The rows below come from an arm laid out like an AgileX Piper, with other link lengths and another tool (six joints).
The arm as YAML. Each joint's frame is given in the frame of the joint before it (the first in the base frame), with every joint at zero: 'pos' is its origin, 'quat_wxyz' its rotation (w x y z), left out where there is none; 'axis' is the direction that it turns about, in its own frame. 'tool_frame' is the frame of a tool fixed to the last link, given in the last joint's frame.
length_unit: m
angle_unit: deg
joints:
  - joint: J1
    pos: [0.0, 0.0, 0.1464]
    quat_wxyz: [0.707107, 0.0, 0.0, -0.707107]
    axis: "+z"
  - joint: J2
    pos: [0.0, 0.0, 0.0]
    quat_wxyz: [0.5, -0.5, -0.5, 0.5]
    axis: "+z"
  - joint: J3
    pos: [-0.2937, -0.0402, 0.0]
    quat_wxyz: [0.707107, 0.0, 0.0, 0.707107]
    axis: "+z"
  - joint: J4
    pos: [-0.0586, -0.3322, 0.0]
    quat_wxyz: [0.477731, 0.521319, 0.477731, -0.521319]
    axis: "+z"
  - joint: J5
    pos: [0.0, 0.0, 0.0]
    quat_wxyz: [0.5, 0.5, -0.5, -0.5]
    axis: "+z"
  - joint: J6
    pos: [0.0, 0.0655, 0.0]
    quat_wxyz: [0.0, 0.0, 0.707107, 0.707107]
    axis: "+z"
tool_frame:
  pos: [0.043, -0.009, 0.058]
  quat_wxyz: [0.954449, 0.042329, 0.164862, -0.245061]
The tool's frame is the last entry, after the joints.
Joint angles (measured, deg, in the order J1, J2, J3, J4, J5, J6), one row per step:
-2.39 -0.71 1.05 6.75 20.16 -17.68
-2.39 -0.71 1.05 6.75 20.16 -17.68
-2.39 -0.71 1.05 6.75 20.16 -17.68
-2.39 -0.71 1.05 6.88 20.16 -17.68
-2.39 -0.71 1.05 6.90 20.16 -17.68
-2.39 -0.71 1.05 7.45 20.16 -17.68
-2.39 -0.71 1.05 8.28 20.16 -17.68
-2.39 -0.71 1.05 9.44 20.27 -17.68
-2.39 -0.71 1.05 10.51 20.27 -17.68
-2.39 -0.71 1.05 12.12 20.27 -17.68
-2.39 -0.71 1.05 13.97 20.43 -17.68
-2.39 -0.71 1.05 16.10 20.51 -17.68
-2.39 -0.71 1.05 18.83 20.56 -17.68
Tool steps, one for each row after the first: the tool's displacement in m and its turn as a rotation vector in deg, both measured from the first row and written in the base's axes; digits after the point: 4 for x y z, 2 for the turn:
0.0000 0.0000 0.0000 0.00 0.00 0.00
0.0000 0.0000 0.0000 0.00 0.00 0.00
0.0000 0.0002 0.0000 0.13 -0.01 0.01
0.0000 0.0002 0.0000 0.15 -0.01 0.01
0.0001 0.0010 -0.0001 0.70 -0.03 0.06
0.0001 0.0021 -0.0003 1.52 -0.06 0.12
0.0001 0.0038 -0.0007 2.68 0.00 0.23
0.0001 0.0053 -0.0008 3.75 -0.05 0.32
0.0002 0.0076 -0.0010 5.35 -0.11 0.45
0.0002 0.0103 -0.0014 7.20 -0.03 0.63
0.0002 0.0134 -0.0016 9.32 -0.05 0.83
0.0003 0.0173 -0.0015 12.04 -0.11 1.07

